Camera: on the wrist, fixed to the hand. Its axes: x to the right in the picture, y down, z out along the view.
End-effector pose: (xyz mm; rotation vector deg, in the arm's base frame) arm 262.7 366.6 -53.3 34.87 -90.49 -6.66
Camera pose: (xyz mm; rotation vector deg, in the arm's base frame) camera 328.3 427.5 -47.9 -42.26 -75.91 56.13
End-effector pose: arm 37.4 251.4 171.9 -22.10 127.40 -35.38
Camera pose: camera -12.4 313.9 212.6 78.22 120.20 18.49
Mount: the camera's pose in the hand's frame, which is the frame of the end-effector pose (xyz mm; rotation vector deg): -20.9 33.9 -80.4 -6.59 19.09 88.26
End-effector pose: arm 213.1 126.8 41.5 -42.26 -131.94 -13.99
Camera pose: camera 290.3 116.0 85.9 -117.19 -53.08 12.35
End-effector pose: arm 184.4 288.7 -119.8 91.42 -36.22 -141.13
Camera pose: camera 261.8 243.5 -116.2 44.68 -59.58 -59.19
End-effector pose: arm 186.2 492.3 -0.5 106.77 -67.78 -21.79
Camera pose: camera 207.8 545.1 68.8 27.19 -107.03 38.67
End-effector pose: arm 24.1 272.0 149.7 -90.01 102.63 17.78
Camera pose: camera -36.2 246.7 211.1 2.76 168.94 49.21
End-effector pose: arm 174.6 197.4 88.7 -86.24 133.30 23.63
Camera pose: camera 141.6 194.4 172.1 -27.23 -159.79 -30.33
